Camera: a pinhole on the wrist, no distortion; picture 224 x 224 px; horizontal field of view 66.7 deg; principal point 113.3 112.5 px. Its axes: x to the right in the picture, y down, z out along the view. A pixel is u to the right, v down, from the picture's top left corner.
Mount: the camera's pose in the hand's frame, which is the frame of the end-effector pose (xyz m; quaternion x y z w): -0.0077 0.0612 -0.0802 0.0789 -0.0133 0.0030 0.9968
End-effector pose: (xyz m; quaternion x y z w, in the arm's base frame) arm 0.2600 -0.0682 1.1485 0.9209 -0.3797 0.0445 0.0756
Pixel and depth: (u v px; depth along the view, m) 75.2 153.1 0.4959
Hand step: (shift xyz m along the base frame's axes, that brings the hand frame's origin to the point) -0.1537 -0.0514 -0.4264
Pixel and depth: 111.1 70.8 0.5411
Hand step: 0.1004 0.0527 -0.4465
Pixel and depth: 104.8 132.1 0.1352
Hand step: -0.0505 -0.0358 -0.0514
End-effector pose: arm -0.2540 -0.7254 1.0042 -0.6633 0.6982 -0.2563 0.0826
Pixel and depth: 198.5 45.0 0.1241
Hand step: 0.0169 -0.0589 -0.0163
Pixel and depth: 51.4 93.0 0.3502
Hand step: 0.1619 0.0762 -0.2351
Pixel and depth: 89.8 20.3 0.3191
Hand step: 0.2416 0.0074 -0.1149
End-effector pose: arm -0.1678 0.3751 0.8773 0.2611 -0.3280 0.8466 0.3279
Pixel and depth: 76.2 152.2 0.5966
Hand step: 0.1440 -0.5017 0.2003
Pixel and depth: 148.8 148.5 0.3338
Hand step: -0.0318 -0.2152 0.1745
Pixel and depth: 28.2 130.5 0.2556
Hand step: 0.0973 -0.2072 0.0005
